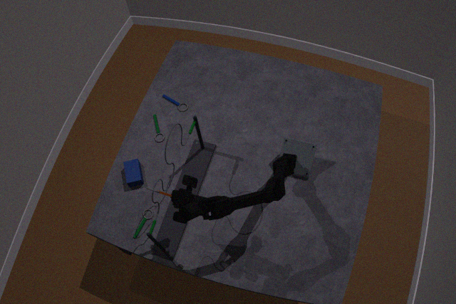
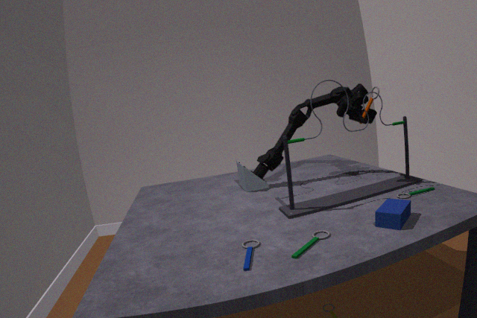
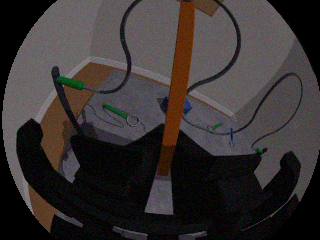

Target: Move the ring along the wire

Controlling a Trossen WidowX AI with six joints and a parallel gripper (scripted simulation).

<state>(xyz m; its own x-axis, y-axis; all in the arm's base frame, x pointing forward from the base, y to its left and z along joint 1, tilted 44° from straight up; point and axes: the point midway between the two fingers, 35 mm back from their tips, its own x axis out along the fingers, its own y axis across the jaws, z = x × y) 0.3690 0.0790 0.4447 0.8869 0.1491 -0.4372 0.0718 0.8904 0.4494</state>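
Now: the ring with orange handle 80 mm above my gripper tip, 30 mm to the left of it and 20 mm ahead of it. Also, from my gripper tip: blue-handled ring 600 mm to the right, 280 mm below, 210 mm ahead.
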